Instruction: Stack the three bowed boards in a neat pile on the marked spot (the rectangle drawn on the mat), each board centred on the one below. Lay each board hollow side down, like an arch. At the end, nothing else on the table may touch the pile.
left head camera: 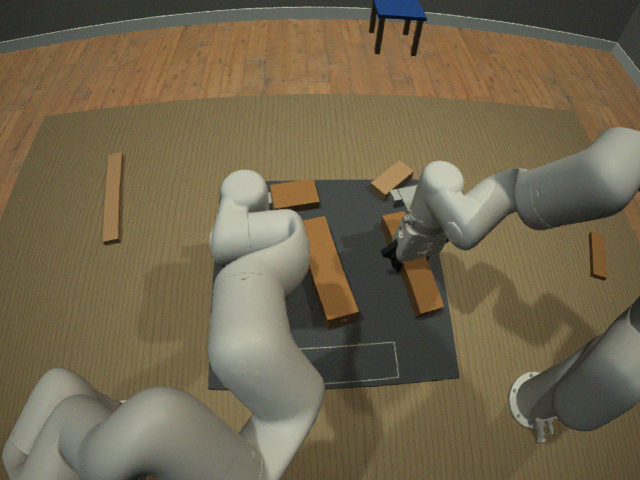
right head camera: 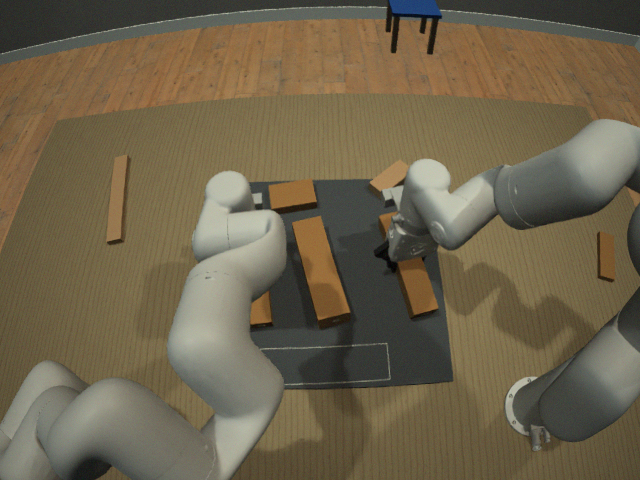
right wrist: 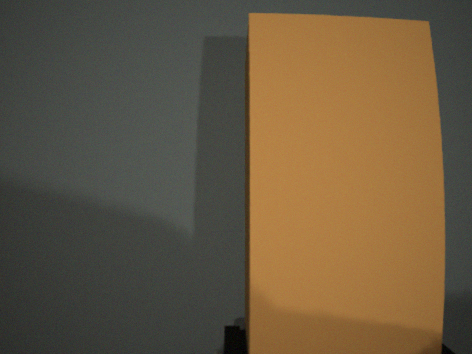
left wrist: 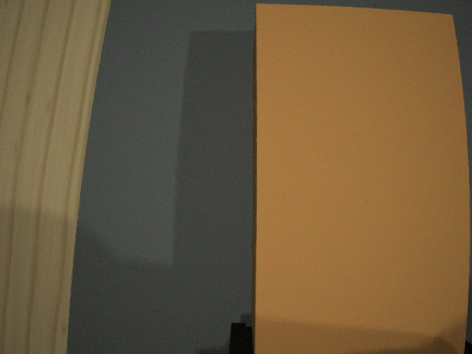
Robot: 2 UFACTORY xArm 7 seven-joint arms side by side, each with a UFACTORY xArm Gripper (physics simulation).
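Frame: origin at the left arm's base, x ahead, y left, z up, level; millimetres.
Seen in the pictures: right gripper, fingertip midpoint: (left head camera: 408, 263) (right head camera: 405, 263); right arm's base, origin of the base link: (left head camera: 533, 400) (right head camera: 531, 406).
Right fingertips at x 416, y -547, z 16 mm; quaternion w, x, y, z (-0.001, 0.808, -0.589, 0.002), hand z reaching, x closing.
Note:
A point is followed by its place in that frame.
Three orange-brown bowed boards lie lengthwise on the dark mat. The left board (right head camera: 261, 308) @(z 49, x 277, y -264 mm) (left wrist: 360, 165) @(z 50, x 434, y -212 mm) is mostly hidden by the left arm in the head views. The middle board (left head camera: 331, 273) @(z 44, x 366, y -380 mm) (right head camera: 321, 273) @(z 43, x 366, y -374 mm) stands apart from the others. The right board (left head camera: 422, 286) @(z 51, x 344, y -566 mm) (right head camera: 417, 289) @(z 51, x 340, y -568 mm) (right wrist: 342, 160) @(z 50, x 483, y -522 mm) lies under the right gripper. My left gripper (left wrist: 359, 346) @(z 15, x 367, y -230 mm) is shut on the left board, its fingers against both long sides. My right gripper (left head camera: 419, 256) @(z 16, x 416, y -547 mm) (right wrist: 345, 346) @(z 16, x 416, y -547 mm) is shut on the right board, near its middle. The marked rectangle (left head camera: 397, 360) (right head camera: 388, 361) is partly covered by the left arm.
A short orange block (left head camera: 294, 194) @(z 31, x 566, y -288 mm) (right head camera: 292, 195) @(z 31, x 564, y -289 mm) lies at the mat's back edge, and a paler block (left head camera: 391, 179) @(z 33, x 630, y -513 mm) (right head camera: 388, 176) @(z 33, x 637, y -508 mm) lies behind the right gripper. A long plank (left head camera: 112, 198) @(z 17, x 540, y 176 mm) lies far left and a small plank (left head camera: 598, 255) @(z 15, x 469, y -1080 mm) far right. A blue stool (left head camera: 399, 9) stands behind.

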